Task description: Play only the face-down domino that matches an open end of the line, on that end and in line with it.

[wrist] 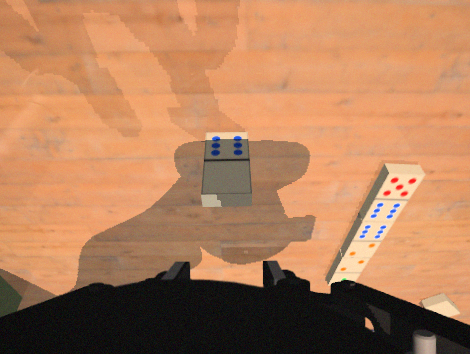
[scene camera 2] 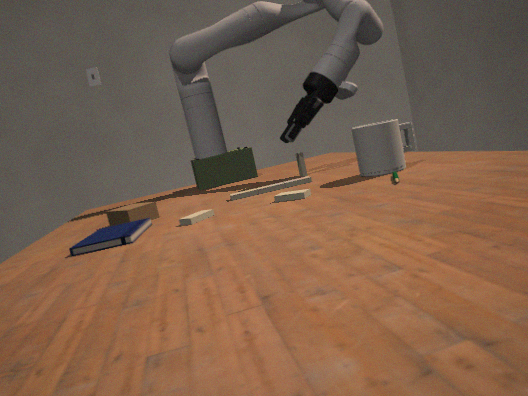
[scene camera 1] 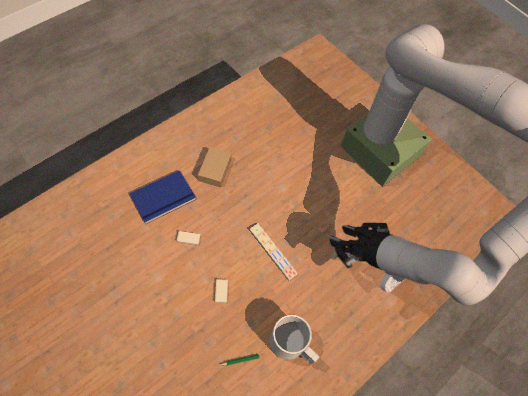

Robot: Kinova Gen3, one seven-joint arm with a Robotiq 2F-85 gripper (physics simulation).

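Observation:
The line of dominoes lies face up, with a red five at one end and a green one at the other. Two face-down dominoes show plain cream backs: one near the book, one nearer the mug. A cream face-down domino partly shows in the wrist view. Another domino stands upright on its short end, showing a blue six and a blank half. My gripper is part open and empty, above the table near the standing domino.
A grey mug and a green pencil are at one side. A blue book and a brown block are at the other. The green robot base is behind.

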